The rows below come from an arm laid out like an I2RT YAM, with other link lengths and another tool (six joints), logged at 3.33 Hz.
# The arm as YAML. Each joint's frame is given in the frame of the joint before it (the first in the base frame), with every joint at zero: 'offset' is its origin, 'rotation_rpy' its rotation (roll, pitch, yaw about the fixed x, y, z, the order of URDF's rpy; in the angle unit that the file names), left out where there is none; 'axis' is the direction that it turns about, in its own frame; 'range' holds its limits. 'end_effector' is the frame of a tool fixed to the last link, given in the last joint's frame.
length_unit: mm
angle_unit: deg
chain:
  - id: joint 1
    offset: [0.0, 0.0, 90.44]
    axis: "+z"
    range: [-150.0, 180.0]
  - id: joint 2
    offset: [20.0, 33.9, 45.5]
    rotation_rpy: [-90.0, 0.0, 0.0]
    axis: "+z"
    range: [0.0, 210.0]
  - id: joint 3
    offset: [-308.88, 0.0, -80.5]
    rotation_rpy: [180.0, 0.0, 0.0]
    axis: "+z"
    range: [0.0, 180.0]
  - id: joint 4
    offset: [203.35, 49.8, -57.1]
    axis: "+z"
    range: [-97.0, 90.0]
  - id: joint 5
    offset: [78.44, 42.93, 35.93]
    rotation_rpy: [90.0, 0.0, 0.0]
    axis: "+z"
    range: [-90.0, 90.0]
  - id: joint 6
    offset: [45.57, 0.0, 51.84]
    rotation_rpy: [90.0, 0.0, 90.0]
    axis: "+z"
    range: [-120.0, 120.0]
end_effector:
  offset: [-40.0, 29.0, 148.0]
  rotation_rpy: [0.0, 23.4, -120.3]
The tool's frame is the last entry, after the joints.
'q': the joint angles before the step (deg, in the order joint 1, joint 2, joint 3, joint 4, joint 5, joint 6). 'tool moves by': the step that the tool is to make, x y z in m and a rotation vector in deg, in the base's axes. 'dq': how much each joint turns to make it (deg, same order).
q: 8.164 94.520 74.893 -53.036 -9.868 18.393
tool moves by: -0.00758 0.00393 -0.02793 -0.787 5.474 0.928
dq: 0.918 4.153 -1.750 0.373 -0.044 0.001
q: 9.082 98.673 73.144 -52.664 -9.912 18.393
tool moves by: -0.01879 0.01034 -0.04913 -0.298 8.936 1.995
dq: 1.836 7.343 -4.438 2.929 -1.267 0.000
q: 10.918 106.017 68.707 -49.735 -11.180 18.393
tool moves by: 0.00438 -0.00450 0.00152 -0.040 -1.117 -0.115
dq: -0.874 -0.329 0.131 0.481 0.197 -0.787
